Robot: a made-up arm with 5 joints.
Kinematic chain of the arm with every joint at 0, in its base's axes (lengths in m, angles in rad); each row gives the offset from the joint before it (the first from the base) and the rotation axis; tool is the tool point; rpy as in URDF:
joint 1: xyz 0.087 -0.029 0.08 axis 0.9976 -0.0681 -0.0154
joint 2: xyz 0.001 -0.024 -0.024 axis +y
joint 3: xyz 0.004 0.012 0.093 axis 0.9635 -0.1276 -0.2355
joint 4: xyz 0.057 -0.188 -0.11 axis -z
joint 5: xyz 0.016 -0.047 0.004 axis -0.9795 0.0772 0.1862
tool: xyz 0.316 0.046 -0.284 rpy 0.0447 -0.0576 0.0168
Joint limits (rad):
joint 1: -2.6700..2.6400
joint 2: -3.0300..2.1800
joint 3: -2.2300..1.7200
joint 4: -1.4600..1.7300
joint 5: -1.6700..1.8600
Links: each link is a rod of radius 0.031 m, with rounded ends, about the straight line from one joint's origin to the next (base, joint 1, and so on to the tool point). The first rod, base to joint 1, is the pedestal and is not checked.
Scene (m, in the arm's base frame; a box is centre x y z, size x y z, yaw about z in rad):
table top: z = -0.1
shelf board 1: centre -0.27 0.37 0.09 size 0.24 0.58 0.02 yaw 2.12
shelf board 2: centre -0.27 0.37 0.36 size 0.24 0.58 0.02 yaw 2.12
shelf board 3: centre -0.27 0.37 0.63 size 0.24 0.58 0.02 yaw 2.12
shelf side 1: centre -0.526 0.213 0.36 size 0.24 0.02 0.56 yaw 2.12
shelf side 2: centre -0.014 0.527 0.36 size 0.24 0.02 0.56 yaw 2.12
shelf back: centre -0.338 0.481 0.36 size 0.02 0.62 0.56 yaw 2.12
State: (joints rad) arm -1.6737 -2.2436 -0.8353 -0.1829 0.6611
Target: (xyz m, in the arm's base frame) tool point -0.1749 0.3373 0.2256
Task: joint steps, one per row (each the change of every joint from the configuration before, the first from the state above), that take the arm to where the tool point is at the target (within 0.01 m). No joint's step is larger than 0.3 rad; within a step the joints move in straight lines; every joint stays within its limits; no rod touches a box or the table.
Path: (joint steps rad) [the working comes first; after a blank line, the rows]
Joints at the target: -1.8328 -2.9679 -0.5083 -0.6716 0.3323
Straight joint move there: touches shelf board 2.

1: 0.2038 -0.0729 -0.0257 -0.2121 -0.1858
2: 0.2037 -0.0730 -0.0257 -0.2121 -0.1857
3: 0.0270 -0.1601 0.0464 -0.0240 -0.2734
4: 0.0270 -0.1601 0.0464 -0.0240 -0.2734
5: 0.0270 -0.1602 0.0463 -0.0240 -0.2733
6: 0.0269 -0.1601 0.0464 -0.0240 -0.2734
7: -0.1686 0.0155 0.0482 0.0079 0.2841
8: -0.1686 0.0156 0.0483 0.0079 0.2840
9: -0.1686 0.0155 0.0482 0.0078 0.2841
10: -0.1687 0.0155 0.0482 0.0079 0.2840

